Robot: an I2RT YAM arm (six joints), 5 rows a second.
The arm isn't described. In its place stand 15 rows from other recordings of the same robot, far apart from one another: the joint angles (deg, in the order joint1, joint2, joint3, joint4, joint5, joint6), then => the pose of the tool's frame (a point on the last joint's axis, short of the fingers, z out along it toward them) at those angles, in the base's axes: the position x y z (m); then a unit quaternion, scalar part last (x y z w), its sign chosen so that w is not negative.
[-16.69, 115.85, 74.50, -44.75, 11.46, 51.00] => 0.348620 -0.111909 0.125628 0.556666 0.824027 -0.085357 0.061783
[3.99, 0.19, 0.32, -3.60, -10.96, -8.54] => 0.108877 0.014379 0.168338 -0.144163 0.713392 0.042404 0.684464
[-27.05, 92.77, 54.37, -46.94, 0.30, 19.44] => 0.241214 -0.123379 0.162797 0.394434 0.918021 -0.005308 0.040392
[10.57, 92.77, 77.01, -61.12, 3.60, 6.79] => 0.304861 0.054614 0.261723 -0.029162 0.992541 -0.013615 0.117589
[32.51, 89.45, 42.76, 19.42, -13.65, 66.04] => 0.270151 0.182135 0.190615 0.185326 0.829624 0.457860 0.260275
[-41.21, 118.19, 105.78, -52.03, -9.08, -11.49] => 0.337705 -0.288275 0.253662 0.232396 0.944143 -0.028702 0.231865
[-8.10, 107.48, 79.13, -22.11, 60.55, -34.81] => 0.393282 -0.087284 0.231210 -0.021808 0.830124 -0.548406 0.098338
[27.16, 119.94, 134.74, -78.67, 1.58, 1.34] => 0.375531 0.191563 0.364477 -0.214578 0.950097 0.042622 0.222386
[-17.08, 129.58, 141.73, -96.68, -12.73, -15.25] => 0.408996 -0.117460 0.318967 0.010563 0.992662 0.093155 0.076377
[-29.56, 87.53, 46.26, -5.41, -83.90, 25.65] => 0.265983 -0.110158 0.204160 0.101642 0.726859 0.611554 0.295544
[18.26, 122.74, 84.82, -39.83, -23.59, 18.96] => 0.390159 0.143733 0.128129 -0.015864 0.973412 0.225948 0.034124
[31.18, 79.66, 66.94, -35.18, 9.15, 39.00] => 0.257872 0.149434 0.296812 0.092019 0.926175 0.144911 0.335758
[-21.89, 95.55, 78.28, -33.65, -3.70, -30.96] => 0.340788 -0.134451 0.275804 -0.085239 0.938114 -0.121523 0.312902
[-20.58, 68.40, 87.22, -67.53, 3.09, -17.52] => 0.193721 -0.074788 0.412478 0.034479 0.934855 -0.138886 0.324911
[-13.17, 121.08, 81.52, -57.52, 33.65, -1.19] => 0.356368 -0.103648 0.126980 -0.081923 -0.952016 0.279245 0.094747
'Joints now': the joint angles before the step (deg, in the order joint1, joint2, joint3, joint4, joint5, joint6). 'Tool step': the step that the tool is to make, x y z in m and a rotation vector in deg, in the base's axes. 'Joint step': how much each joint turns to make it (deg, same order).
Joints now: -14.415 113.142 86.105 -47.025 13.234 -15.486
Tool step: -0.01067 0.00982 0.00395 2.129 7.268 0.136
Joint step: 1.005 0.000 1.639 -9.420 -0.131 0.939
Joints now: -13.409 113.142 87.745 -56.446 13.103 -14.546
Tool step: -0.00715 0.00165 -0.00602 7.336 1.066 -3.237
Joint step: -0.613 0.001 -1.069 -2.295 -6.535 3.432
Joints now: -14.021 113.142 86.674 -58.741 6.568 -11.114
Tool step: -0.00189 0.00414 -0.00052 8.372 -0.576 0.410
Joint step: -0.241 0.001 -0.023 -1.463 -8.284 -0.066
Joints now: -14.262 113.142 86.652 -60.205 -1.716 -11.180
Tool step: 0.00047 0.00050 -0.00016 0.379 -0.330 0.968
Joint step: 0.044 0.001 -0.044 0.240 -0.503 -0.896
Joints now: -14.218 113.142 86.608 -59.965 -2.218 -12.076
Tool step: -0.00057 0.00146 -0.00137 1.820 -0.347 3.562
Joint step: 0.000 0.000 -0.328 0.022 -2.055 -3.453
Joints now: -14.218 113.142 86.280 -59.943 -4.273 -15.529
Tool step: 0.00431 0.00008 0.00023 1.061 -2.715 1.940
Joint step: 0.000 0.001 -0.042 2.251 -1.836 -1.815
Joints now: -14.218 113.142 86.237 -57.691 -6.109 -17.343
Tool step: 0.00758 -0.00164 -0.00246 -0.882 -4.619 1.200
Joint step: 0.000 0.000 -0.854 5.421 -0.437 -1.158
